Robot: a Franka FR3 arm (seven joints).
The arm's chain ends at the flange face. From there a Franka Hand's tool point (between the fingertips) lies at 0.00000 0.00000 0.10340 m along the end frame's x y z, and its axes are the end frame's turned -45 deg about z.
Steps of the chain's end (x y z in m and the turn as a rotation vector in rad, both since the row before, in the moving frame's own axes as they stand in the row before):
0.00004 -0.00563 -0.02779 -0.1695 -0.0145 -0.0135
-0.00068 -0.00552 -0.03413 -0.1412 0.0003 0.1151
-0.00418 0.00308 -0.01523 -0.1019 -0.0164 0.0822
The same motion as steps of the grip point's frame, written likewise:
-0.00930 0.00742 -0.02928 -0.1096 -0.1301 -0.0135
-0.00742 0.00531 -0.03516 -0.1001 -0.0996 0.1151
-0.01401 0.00510 -0.01578 -0.0605 -0.0837 0.0822

